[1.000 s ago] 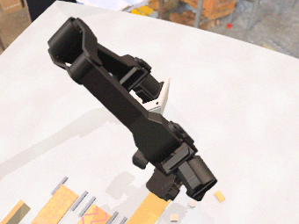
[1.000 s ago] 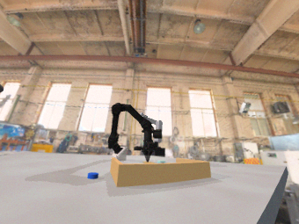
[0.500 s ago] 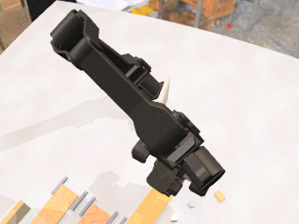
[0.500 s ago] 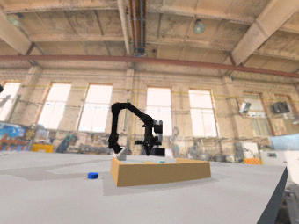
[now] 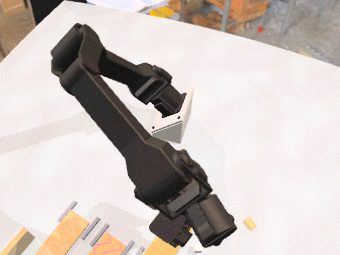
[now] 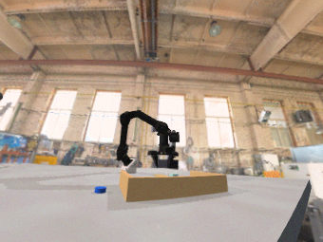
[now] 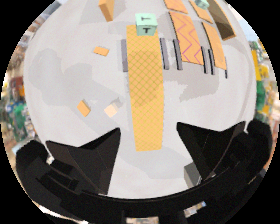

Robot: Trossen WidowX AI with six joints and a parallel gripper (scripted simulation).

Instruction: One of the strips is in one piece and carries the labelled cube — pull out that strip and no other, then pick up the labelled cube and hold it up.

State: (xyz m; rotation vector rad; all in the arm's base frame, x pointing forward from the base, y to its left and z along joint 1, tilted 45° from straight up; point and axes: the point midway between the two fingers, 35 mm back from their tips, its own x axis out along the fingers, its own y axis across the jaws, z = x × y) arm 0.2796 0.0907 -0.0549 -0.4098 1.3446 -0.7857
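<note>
The yellow strip lies 50 mm ahead of my gripper tip, 20 mm to the right of it and 50 mm below it. The rest, counted from my gripper tip: blue disc: 210 mm ahead, 390 mm to the right, 40 mm below.
</note>
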